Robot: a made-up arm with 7 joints. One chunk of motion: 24 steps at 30 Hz.
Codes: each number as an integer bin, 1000 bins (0 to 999) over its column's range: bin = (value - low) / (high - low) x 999, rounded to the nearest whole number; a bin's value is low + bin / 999 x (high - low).
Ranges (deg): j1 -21..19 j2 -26..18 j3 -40..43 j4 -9..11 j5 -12..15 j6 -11..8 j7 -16..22
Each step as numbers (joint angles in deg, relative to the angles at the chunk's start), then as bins.
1 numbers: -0.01 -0.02 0.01 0.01 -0.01 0.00 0.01
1 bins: 524 590 482 450 444 578 421
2 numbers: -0.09 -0.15 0.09 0.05 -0.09 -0.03 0.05
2 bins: 522 587 483 452 441 577 422
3 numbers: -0.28 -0.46 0.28 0.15 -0.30 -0.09 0.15
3 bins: 517 580 485 457 433 574 425
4 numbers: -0.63 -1.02 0.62 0.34 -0.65 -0.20 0.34
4 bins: 509 567 489 467 420 568 430
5 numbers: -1.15 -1.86 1.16 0.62 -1.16 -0.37 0.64
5 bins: 496 548 495 481 401 559 437
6 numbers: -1.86 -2.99 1.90 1.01 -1.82 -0.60 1.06
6 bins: 478 522 504 500 377 547 448
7 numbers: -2.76 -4.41 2.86 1.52 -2.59 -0.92 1.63
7 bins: 456 490 516 525 348 530 463
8 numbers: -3.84 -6.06 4.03 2.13 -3.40 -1.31 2.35
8 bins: 429 453 530 556 318 509 482
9 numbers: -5.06 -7.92 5.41 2.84 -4.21 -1.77 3.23
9 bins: 398 410 547 591 288 485 506
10 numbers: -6.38 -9.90 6.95 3.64 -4.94 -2.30 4.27
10 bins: 365 366 565 631 261 457 533
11 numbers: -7.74 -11.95 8.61 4.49 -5.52 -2.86 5.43
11 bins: 331 319 585 674 240 428 563
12 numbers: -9.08 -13.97 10.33 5.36 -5.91 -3.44 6.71
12 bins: 298 273 606 717 225 397 597
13 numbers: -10.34 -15.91 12.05 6.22 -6.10 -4.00 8.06
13 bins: 266 229 626 760 218 368 633
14 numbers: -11.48 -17.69 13.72 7.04 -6.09 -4.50 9.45
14 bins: 238 189 647 801 219 342 669
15 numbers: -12.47 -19.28 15.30 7.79 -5.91 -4.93 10.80
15 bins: 213 153 666 839 225 319 705
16 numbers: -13.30 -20.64 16.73 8.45 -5.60 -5.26 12.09
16 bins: 192 122 683 872 237 302 738
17 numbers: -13.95 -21.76 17.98 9.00 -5.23 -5.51 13.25
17 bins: 176 96 698 899 250 289 769
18 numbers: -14.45 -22.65 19.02 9.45 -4.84 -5.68 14.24
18 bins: 164 76 710 922 265 280 795
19 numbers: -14.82 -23.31 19.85 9.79 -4.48 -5.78 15.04
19 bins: 154 61 720 939 278 274 816
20 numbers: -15.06 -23.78 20.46 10.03 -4.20 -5.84 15.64
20 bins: 148 50 728 951 289 271 832
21 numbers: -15.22 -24.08 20.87 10.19 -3.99 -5.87 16.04
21 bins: 144 44 733 959 296 270 842
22 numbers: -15.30 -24.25 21.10 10.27 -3.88 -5.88 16.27
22 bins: 142 40 735 963 300 269 848
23 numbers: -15.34 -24.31 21.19 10.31 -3.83 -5.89 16.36
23 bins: 141 38 736 965 302 269 851
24 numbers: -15.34 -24.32 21.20 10.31 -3.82 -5.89 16.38
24 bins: 141 38 737 965 303 269 851
